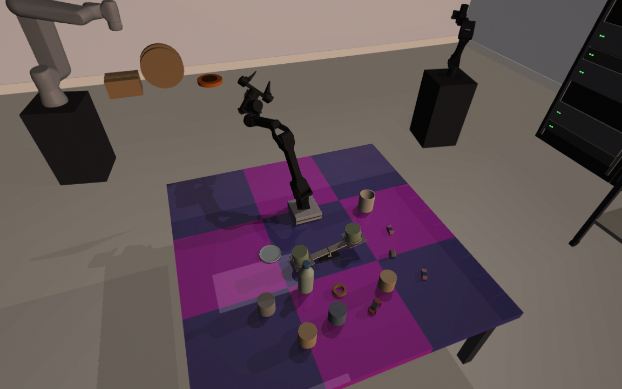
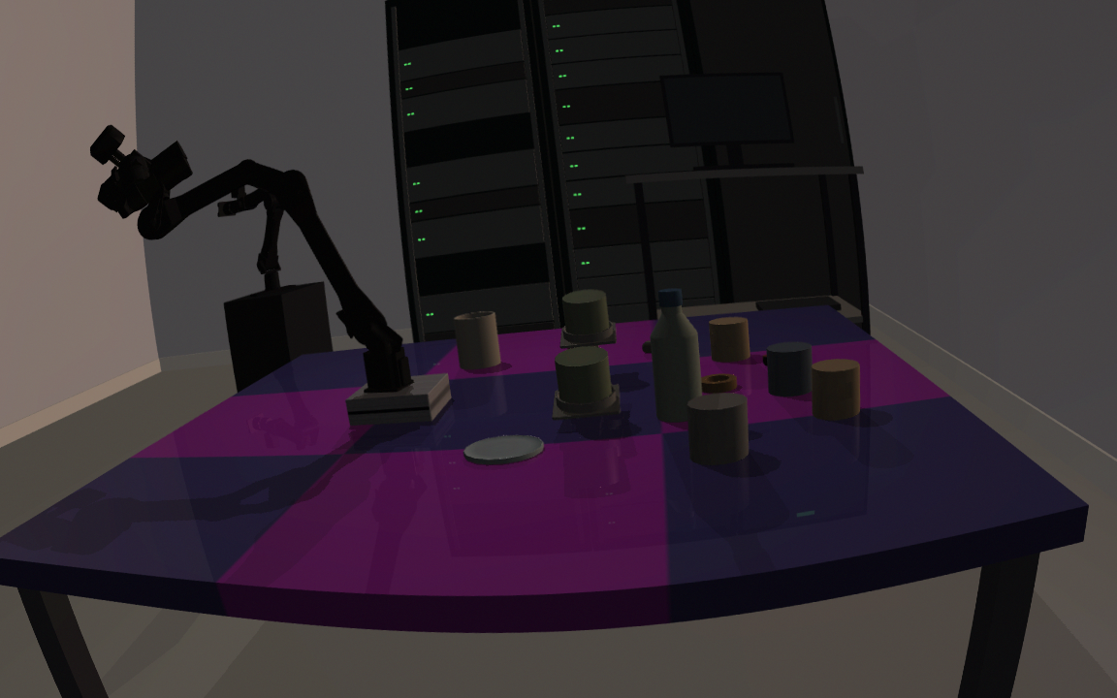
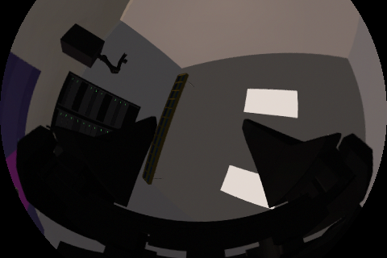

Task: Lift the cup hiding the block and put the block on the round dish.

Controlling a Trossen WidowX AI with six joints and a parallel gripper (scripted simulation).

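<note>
Now: gripper tip 790 mm short of the grey block, 500 mm above it and 80 mm to the right of it. Also, from my gripper tip: olive cup: 730 mm ahead, 430 mm below, 340 mm to the left; round dish: 720 mm ahead, 540 mm below, 50 mm to the right; balance beam: 760 mm ahead, 500 mm below, 210 mm to the left.
</note>
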